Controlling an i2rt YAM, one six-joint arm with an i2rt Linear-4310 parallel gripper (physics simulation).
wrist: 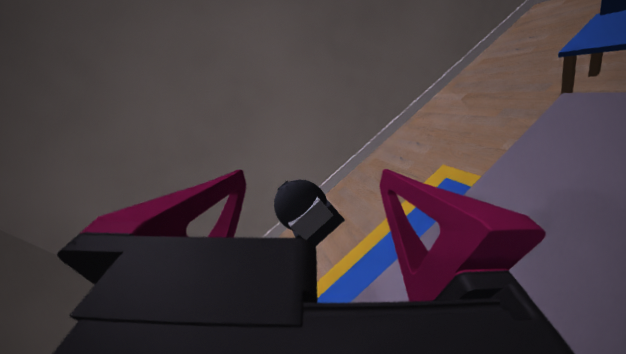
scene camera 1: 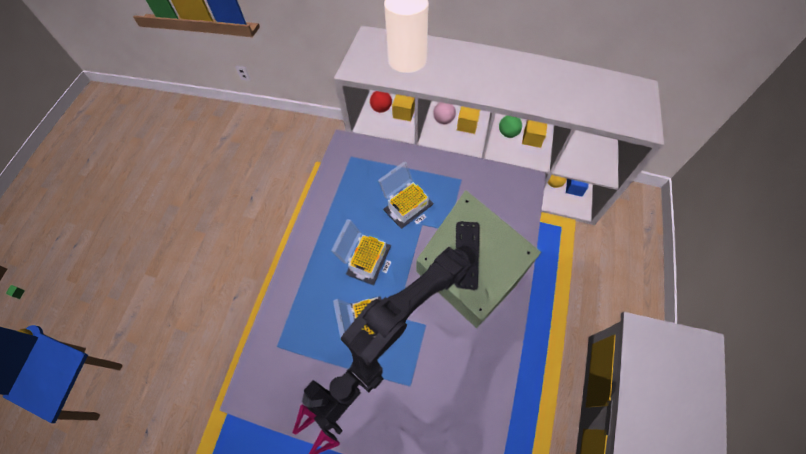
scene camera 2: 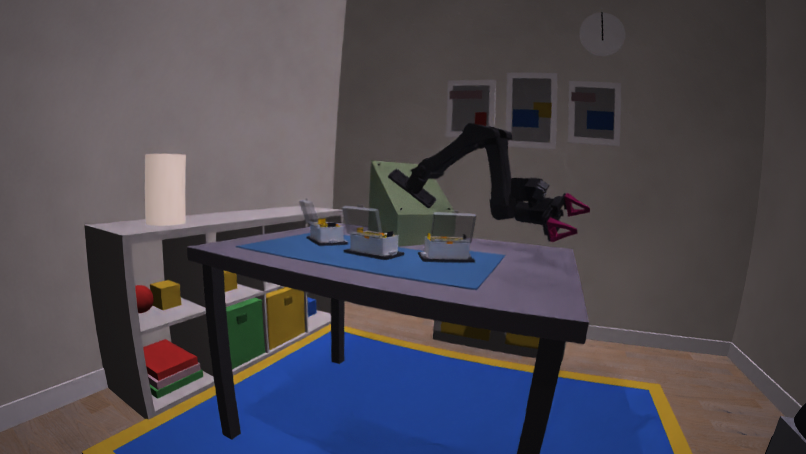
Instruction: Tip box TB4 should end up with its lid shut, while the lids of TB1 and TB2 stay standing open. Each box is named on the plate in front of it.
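Places are measured from the arm's base along level axes (x ahead, y left, z up), in centimetres.
Where they show: gripper, fingertip midpoint: (wrist: 312, 177) (scene camera 1: 301, 444) (scene camera 2: 583, 220); arm's base at its link origin: (scene camera 1: 467, 255) (scene camera 2: 411, 188).
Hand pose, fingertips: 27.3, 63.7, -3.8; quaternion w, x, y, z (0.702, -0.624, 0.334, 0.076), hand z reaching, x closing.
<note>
Each offset is from my fingertips to the centre of the thing, as dx, dy, dz. Level surfaces: height alone.
Three tip boxes with yellow racks stand in a row on the blue mat @[dz -15.9] (scene camera 1: 309, 327) (scene camera 2: 485, 267), all with clear lids standing open. One box @[-3.0, -83.7, -12.6] (scene camera 1: 408, 207) (scene camera 2: 327, 234) is nearest the shelf. The middle box @[+3.5, -60.0, -12.6] (scene camera 1: 366, 256) (scene camera 2: 373, 244) is beside it. The third box @[-4.6, -40.2, -12.6] (scene camera 1: 363, 308) (scene camera 2: 447, 249) is partly hidden by the arm in scene camera 1. The name plates are too blurred or hidden to read surely. My gripper (scene camera 1: 303, 442) (scene camera 2: 583, 219) (wrist: 312, 177) is open and empty, raised beyond the third box near the table's end. No box shows in the wrist view.
The green slanted arm mount (scene camera 1: 501, 270) (scene camera 2: 420, 225) stands on the table @[dz -16.2] (scene camera 1: 451, 360) (scene camera 2: 535, 281) behind the boxes. A white shelf unit (scene camera 1: 507, 73) (scene camera 2: 124, 228) stands past the table's far end, with a lamp (scene camera 1: 406, 39) (scene camera 2: 165, 188) on top.
</note>
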